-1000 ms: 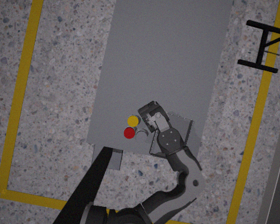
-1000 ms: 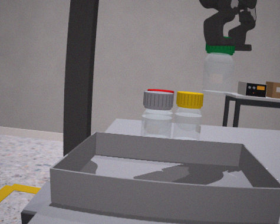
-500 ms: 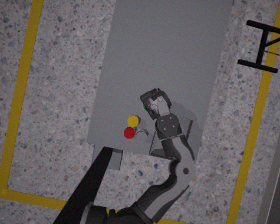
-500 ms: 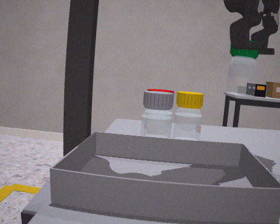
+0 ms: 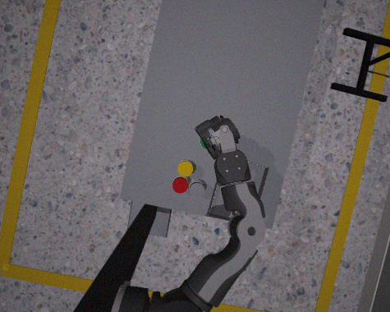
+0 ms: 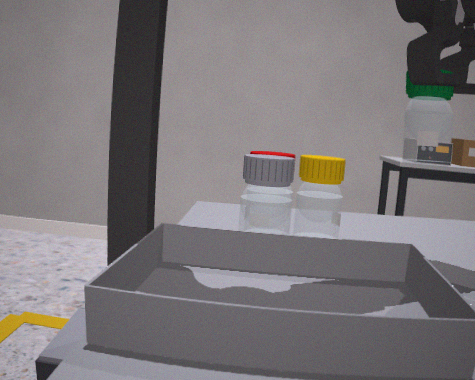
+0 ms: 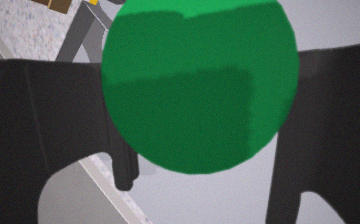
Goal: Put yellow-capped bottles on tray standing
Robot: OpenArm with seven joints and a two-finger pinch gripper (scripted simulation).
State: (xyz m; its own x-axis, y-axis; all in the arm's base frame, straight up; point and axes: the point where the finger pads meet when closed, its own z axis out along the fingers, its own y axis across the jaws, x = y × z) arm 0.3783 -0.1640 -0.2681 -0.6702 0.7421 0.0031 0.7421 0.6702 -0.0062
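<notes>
My hand is 15 cm above the yellow-capped bottle, 12 cm past it and 7 cm to the right of it. From my hand the other things lie so: green-capped bottle (5 cm below, 1 cm to the left, 1 cm behind); grey-capped bottle (19 cm behind, 15 cm below, 2 cm to the left); red-capped bottle (18 cm behind, 15 cm below, 8 cm to the left).
</notes>
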